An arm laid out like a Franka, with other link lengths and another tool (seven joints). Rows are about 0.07 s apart.
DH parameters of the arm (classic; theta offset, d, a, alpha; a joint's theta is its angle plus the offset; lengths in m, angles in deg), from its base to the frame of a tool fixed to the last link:
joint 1: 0 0.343 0 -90
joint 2: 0 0 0 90
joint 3: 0 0.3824 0.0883 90
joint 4: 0 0 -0.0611 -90
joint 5: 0 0.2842 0 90
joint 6: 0 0 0.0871 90
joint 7: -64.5 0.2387 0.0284 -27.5
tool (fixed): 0 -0.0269 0 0
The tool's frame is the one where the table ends.
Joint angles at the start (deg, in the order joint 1, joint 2, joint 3, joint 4, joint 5, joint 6, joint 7):
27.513, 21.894, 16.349, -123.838, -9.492, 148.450, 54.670
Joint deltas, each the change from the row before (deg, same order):
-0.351, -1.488, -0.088, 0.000, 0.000, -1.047, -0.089
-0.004, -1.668, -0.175, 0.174, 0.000, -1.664, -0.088
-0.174, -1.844, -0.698, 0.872, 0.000, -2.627, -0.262
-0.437, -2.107, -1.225, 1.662, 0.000, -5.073, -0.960
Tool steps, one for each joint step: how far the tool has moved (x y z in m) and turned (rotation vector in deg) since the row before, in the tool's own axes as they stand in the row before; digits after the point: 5 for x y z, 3 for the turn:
-0.00247, 0.00928, -0.00818, -0.683, 0.040, 0.352
-0.00282, 0.00783, -0.01031, -0.729, -0.120, 0.000
-0.00380, 0.01594, -0.00968, -1.032, -0.600, 0.396
-0.01067, 0.02317, -0.00812, -1.049, -2.064, -0.126

